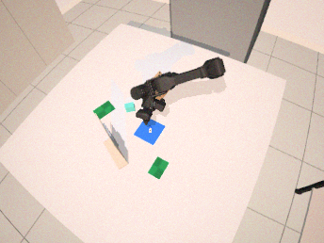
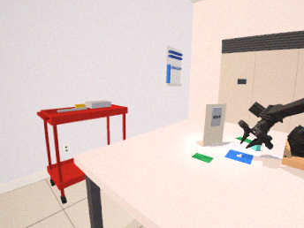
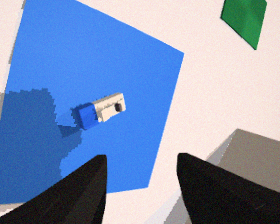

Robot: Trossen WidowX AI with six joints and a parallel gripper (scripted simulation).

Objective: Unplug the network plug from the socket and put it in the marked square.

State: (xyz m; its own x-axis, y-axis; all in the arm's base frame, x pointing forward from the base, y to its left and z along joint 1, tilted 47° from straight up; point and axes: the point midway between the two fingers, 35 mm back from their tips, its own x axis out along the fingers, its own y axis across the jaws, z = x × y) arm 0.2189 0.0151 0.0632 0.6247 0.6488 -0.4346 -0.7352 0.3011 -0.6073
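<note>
The network plug is 50 mm below my gripper tip and 10 mm to the left of it. Round my gripper tip: blue marked square: 50 mm below, 10 mm to the left, 10 mm ahead; then grey upright panel: 180 mm ahead, 70 mm to the right, 60 mm above.
</note>
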